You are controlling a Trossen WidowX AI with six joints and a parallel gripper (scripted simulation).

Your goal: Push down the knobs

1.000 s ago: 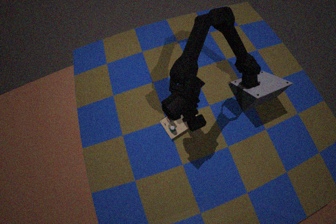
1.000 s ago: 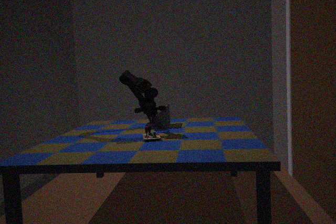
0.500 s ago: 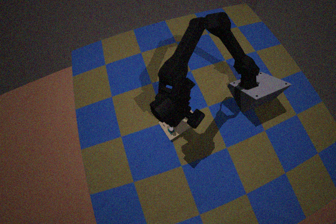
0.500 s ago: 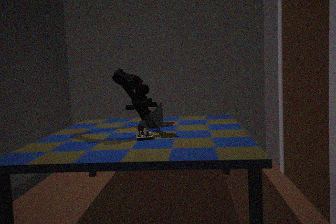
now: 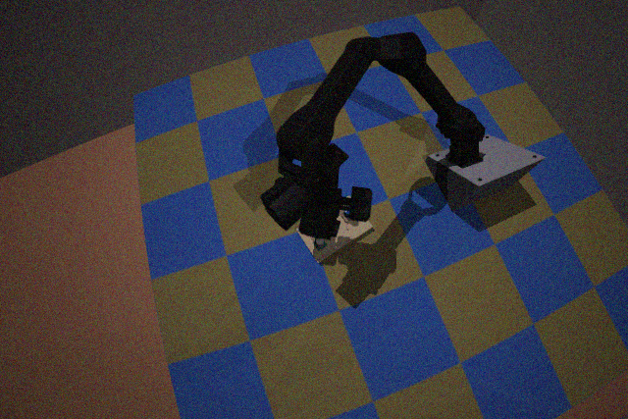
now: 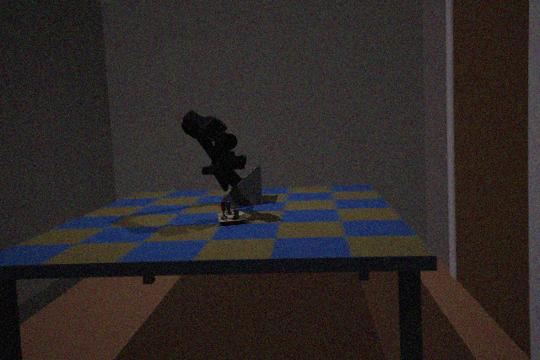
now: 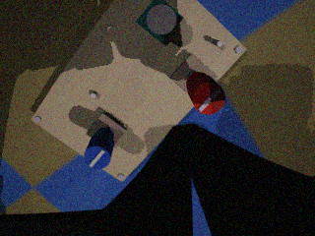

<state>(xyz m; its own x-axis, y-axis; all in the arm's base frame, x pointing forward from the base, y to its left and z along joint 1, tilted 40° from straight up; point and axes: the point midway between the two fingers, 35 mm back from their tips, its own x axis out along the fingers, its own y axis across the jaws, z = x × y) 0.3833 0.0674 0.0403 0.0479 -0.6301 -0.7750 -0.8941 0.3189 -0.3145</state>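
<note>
Now: gripper tip 2 cm short of the red knob, 1 cm to the left of it and 5 cm above it. Round my gripper tip: blue knob 6 cm behind, 1 cm to the right, 7 cm below.
</note>
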